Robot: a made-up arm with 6 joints. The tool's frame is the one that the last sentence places.
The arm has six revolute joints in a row. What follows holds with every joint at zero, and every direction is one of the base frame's.
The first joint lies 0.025 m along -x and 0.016 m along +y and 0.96 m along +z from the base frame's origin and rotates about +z.
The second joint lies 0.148 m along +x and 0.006 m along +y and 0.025 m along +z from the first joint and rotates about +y.
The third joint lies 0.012 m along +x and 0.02 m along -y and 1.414 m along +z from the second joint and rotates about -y.
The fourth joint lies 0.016 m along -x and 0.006 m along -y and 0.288 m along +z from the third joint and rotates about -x.
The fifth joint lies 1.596 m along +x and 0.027 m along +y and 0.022 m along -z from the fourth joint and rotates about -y.
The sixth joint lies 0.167 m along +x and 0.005 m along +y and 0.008 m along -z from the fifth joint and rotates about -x.
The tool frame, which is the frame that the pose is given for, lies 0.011 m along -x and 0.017 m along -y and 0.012 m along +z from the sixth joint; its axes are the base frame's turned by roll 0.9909, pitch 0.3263 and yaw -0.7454 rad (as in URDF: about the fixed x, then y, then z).
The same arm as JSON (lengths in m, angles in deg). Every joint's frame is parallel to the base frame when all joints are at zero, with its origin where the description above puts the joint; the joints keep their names.
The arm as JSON. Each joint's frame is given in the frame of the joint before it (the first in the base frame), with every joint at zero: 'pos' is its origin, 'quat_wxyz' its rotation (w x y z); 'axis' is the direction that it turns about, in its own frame. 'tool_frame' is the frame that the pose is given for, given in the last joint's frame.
{"length_unit": "m", "angle_unit": "deg", "joints": [
  {"joint": "joint 1", "pos": [-0.025, 0.016, 0.96], "quat_wxyz": [1.0, 0.0, 0.0, 0.0], "axis": [0.0, 0.0, 1.0]},
  {"joint": "joint 2", "pos": [0.148, 0.006, 0.025], "quat_wxyz": [1.0, 0.0, 0.0, 0.0], "axis": [0.0, 1.0, 0.0]},
  {"joint": "joint 3", "pos": [0.012, -0.02, 1.414], "quat_wxyz": [1.0, 0.0, 0.0, 0.0], "axis": [0.0, -1.0, 0.0]},
  {"joint": "joint 4", "pos": [-0.016, -0.006, 0.288], "quat_wxyz": [1.0, 0.0, 0.0, 0.0], "axis": [-1.0, 0.0, 0.0]},
  {"joint": "joint 5", "pos": [1.596, 0.027, -0.022], "quat_wxyz": [1.0, 0.0, 0.0, 0.0], "axis": [0.0, -1.0, 0.0]},
  {"joint": "joint 6", "pos": [0.167, 0.005, -0.008], "quat_wxyz": [1.0, 0.0, 0.0, 0.0], "axis": [-1.0, 0.0, 0.0]}
], "tool_frame": {"pos": [-0.011, -0.017, 0.012], "quat_wxyz": [0.780358, 0.488941, -0.037733, -0.388013]}}

